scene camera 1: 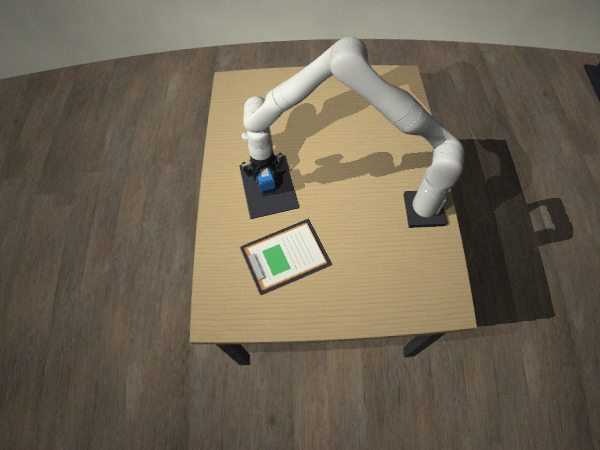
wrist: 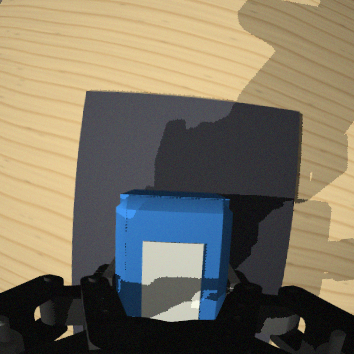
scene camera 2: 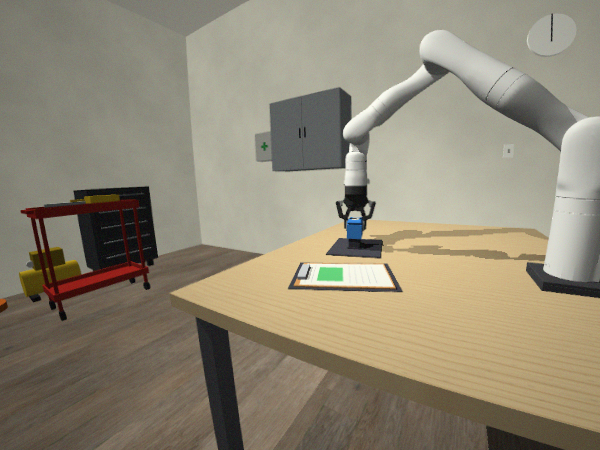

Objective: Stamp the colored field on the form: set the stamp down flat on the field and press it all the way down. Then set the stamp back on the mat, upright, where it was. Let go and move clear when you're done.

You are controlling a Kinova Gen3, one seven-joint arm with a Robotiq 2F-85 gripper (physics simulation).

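Where they show: gripper, fingertip midpoint: (scene camera 1: 264, 177) (wrist: 170, 275) (scene camera 2: 355, 230); arm's base, origin of the base link: (scene camera 1: 425, 205) (scene camera 2: 568, 273).
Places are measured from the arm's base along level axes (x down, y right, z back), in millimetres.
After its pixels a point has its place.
The blue stamp (scene camera 1: 266, 180) @(z -542, x -78, y 26 mm) (scene camera 2: 354, 229) @(z -541, x -51, y 25 mm) (wrist: 172, 225) @(z -567, x -81, y 97 mm), with a pale patch on top and a black base, is upright over the dark mat (scene camera 1: 274, 206) @(z -520, x 18, y -18 mm) (scene camera 2: 370, 251) @(z -483, x 18, y 25 mm) (wrist: 115, 130) @(z -629, x 18, y 130 mm). Its base is at or very near the mat's surface; whether it touches cannot be told. My gripper (scene camera 1: 265, 172) @(z -555, x -39, y 62 mm) (scene camera 2: 355, 223) @(z -555, x -39, y 62 mm) (wrist: 170, 275) @(z -555, x -39, y 62 mm) points down and is shut on the stamp, one finger on each side. The form (scene camera 1: 305, 240) @(z -407, x 17, y -141 mm) (scene camera 2: 369, 276) @(z -407, x 18, y -182 mm) lies on a clipboard in front of the mat. Its green field (scene camera 1: 276, 260) @(z -496, x 15, y -217 mm) (scene camera 2: 330, 274) @(z -494, x 16, y -220 mm) looks plain, with no mark visible on it.
The clipboard's grey clip (scene camera 1: 257, 267) @(z -555, x 10, y -246 mm) (scene camera 2: 304, 271) @(z -551, x 10, y -251 mm) is at the form's left end. The arm's base plate (scene camera 1: 419, 221) @(z -26, x 0, y -63 mm) (scene camera 2: 547, 286) @(z -51, x 10, y -77 mm) is at the table's right. A red cart (scene camera 2: 90, 207) and a dark drawer cabinet (scene camera 2: 90, 244) stand on the floor beyond the table.
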